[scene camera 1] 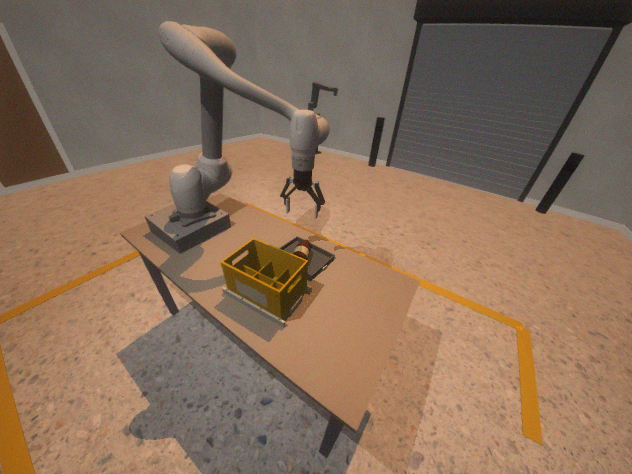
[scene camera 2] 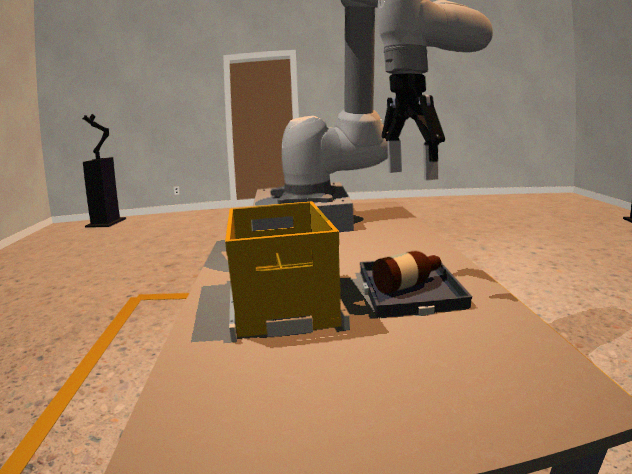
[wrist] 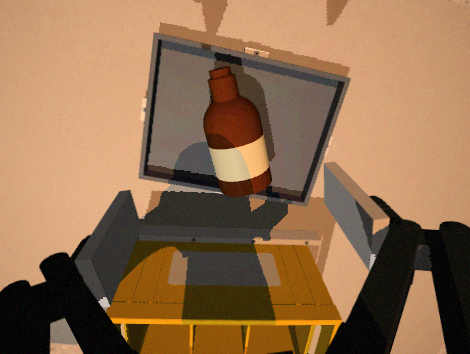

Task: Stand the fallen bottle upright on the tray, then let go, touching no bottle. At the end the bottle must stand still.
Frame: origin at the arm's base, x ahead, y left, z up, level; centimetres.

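Seen in the pictures: gripper, between the fingertips: (scene camera 1: 301,214) (scene camera 2: 412,175) (wrist: 229,196); arm's base, origin of its link: (scene camera 1: 194,214) (scene camera 2: 308,196).
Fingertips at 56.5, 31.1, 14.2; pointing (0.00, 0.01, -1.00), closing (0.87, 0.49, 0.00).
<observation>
Pixels of each thing's middle, then the offset from my fingertips to it, as dx, dy, dz. Level surfaces: height alone.
- fallen bottle, middle of its body: (wrist: 233,130) (scene camera 2: 411,268) (scene camera 1: 302,250) +1.4, -0.1, -19.7
- dark tray, middle of its body: (wrist: 239,128) (scene camera 2: 411,283) (scene camera 1: 303,255) +2.5, -0.2, -22.7
- yellow crate, middle of its body: (wrist: 220,316) (scene camera 2: 278,261) (scene camera 1: 266,277) +9.7, -26.8, -15.2
- table, height of its surface: dz -24.0
The fallen bottle (scene camera 1: 302,249) (scene camera 2: 407,270) (wrist: 237,140) is brown with a cream label. It lies on its side in the dark tray (scene camera 1: 319,258) (scene camera 2: 454,304) (wrist: 300,120). Its neck points away from the yellow crate, and its base end is at the tray's crate-side rim. Whether the base rests on that rim is unclear. My gripper (scene camera 1: 301,213) (scene camera 2: 413,173) (wrist: 229,196) is open and empty, pointing down, high above the table and apart from the bottle. In the wrist view the bottle shows beyond the fingertips, between their directions.
A yellow crate (scene camera 1: 283,301) (scene camera 2: 285,295) (wrist: 225,312) with inner dividers stands beside the tray, taller than it, with low light rails along its foot. The robot's base block (scene camera 1: 188,229) (scene camera 2: 336,214) stands at one end of the table (scene camera 1: 357,331) (scene camera 2: 357,397).
</observation>
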